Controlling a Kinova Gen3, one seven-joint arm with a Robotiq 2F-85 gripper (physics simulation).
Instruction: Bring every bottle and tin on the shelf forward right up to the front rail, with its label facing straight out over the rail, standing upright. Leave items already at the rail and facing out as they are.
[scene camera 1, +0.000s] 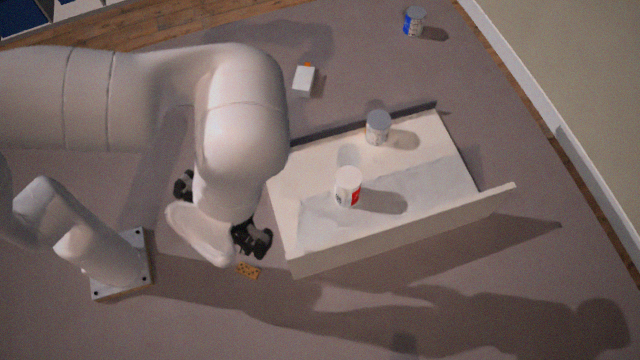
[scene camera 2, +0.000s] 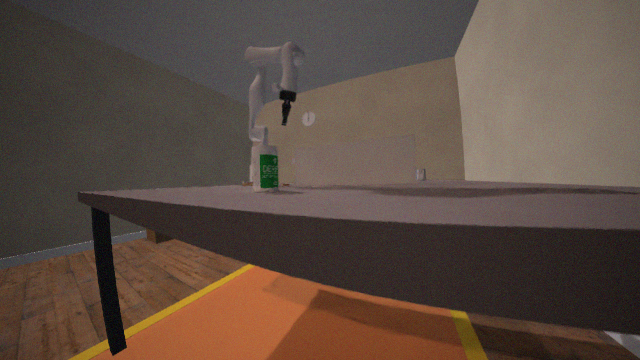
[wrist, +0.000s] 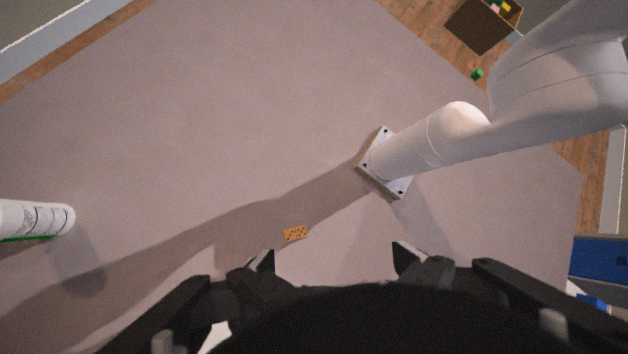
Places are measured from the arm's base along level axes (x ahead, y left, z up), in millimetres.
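Where they show: gripper, between the fingertips: (scene camera 2: 284, 125) (wrist: 333, 259); arm's base, origin of its link: (scene camera 1: 122, 265) (wrist: 387, 161).
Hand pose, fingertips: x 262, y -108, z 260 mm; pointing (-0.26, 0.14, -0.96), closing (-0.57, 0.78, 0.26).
Things, the pixels of their top centre, and the offset from my fingertips. Level surfaces: height alone.
- white shelf board, height of its surface: dz -270 mm
- grey-lidded tin, centre of its top: (scene camera 1: 379, 119) dx +372, dy +214, dz -200 mm
- white tub, centre of its top: (scene camera 1: 348, 177) dx +248, dy +93, dz -174 mm
- white box, centre of its top: (scene camera 1: 304, 74) dx +271, dy +443, dz -255 mm
- blue-labelled tin, centre of its top: (scene camera 1: 416, 12) dx +627, dy +514, dz -213 mm
- orange domino-like block, centre of its top: (scene camera 1: 247, 270) (wrist: 295, 233) dx -6, dy +11, dz -275 mm
- green-labelled white bottle, centre of its top: (scene camera 2: 265, 147) dx +188, dy -346, dz -184 mm
A white shelf board (scene camera 1: 310, 172) has a dark front rail (scene camera 1: 325, 134) along its upper edge. A grey-lidded tin (scene camera 1: 378, 129) stands upright close to the rail; a sliver of orange shows on its rail-side left, and its label is mostly hidden. A white tub (scene camera 1: 348, 187) stands upright mid-shelf, away from the rail; its red label patch faces the back panel, away from the rail. My gripper (scene camera 1: 218, 213) (scene camera 2: 284, 123) (wrist: 333, 259) is open and empty, high above the table, left of the shelf. The arm partly hides it in scene camera 1.
A tall back panel (scene camera 1: 400, 225) borders the shelf. Off the shelf are a white box (scene camera 1: 303, 81), a blue-labelled tin (scene camera 1: 414, 22), an orange domino-like block (scene camera 1: 248, 270) (wrist: 295, 233) and a green-labelled white bottle (scene camera 2: 268, 171) (wrist: 42, 219). The robot's base plate (scene camera 1: 145, 250) (wrist: 404, 189) is bolted to the table.
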